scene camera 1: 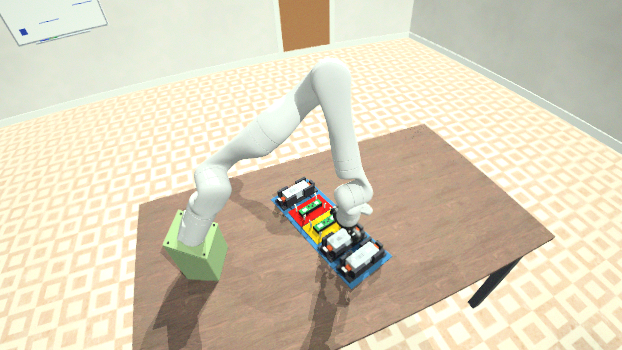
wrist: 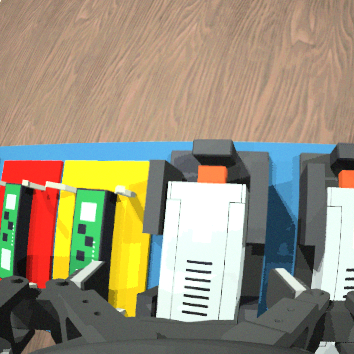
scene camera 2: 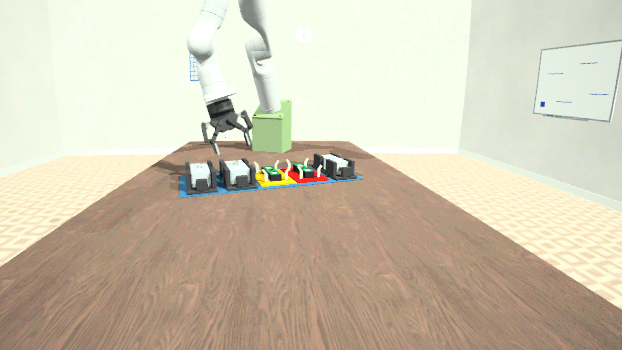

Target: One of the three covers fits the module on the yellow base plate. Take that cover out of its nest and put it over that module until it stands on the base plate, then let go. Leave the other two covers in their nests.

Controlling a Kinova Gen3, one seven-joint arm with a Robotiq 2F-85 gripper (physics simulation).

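Places are measured from the arm's base along level axes (x ahead, y left, z up), in centimetres.
Where they show: gripper, fingertip midpoint: (scene camera 1: 344, 229) (wrist: 187, 284) (scene camera 2: 234, 150); arm's base, link origin: (scene camera 1: 191, 234) (scene camera 2: 271, 108).
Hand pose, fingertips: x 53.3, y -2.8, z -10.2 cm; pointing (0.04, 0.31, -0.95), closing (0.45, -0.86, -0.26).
Observation:
Things, the pixels of their centre, and the offset from my fingertips. "spot": a spot on its surface instead.
- yellow base plate, body centre: (wrist: 55, 240) (scene camera 2: 287, 175) (scene camera 1: 318, 217) dy +15.1, dx -6.8, dz -9.0 cm
- green-topped module, surface spot: (wrist: 87, 230) (scene camera 2: 272, 171) (scene camera 1: 329, 220) spot: dy +10.8, dx -3.0, dz -6.8 cm
- second cover, body centre: (wrist: 348, 274) (scene camera 2: 200, 174) (scene camera 1: 362, 257) dy -9.3, dx +4.5, dz -6.4 cm
- third cover, body centre: (scene camera 2: 333, 164) (scene camera 1: 296, 191) dy +29.8, dx -13.7, dz -6.4 cm
- green module, surface spot: (wrist: 7, 230) (scene camera 1: 310, 206) spot: dy +20.1, dx -9.0, dz -6.8 cm
The yellow base plate (scene camera 1: 311, 233) (scene camera 2: 280, 183) (wrist: 107, 172) bears a green-topped module (scene camera 1: 324, 223) (scene camera 2: 271, 173) (wrist: 87, 230) with pale bent posts around it. A white cover with vent slots and an orange block at its end (scene camera 1: 338, 240) (scene camera 2: 237, 170) (wrist: 205, 235) sits in the dark nest beside that plate. A second cover (scene camera 1: 362, 257) (scene camera 2: 200, 175) (wrist: 340, 240) sits in the end nest, and a third cover (scene camera 1: 296, 189) (scene camera 2: 335, 162) in the nest beyond the red plate. My gripper (scene camera 2: 232, 147) (wrist: 187, 284) is open and empty, above the nest beside the yellow plate; its fingertips appear on either side of that cover in the wrist view.
A red plate (scene camera 1: 299, 216) (wrist: 32, 170) with another green module (scene camera 1: 310, 206) (scene camera 2: 303, 170) (wrist: 7, 230) and pale posts adjoins the yellow plate. All stand on a blue board (scene camera 1: 367, 275) (wrist: 100, 152) on the wooden table. The arm's green pedestal (scene camera 1: 200, 260) (scene camera 2: 270, 132) stands on the table.

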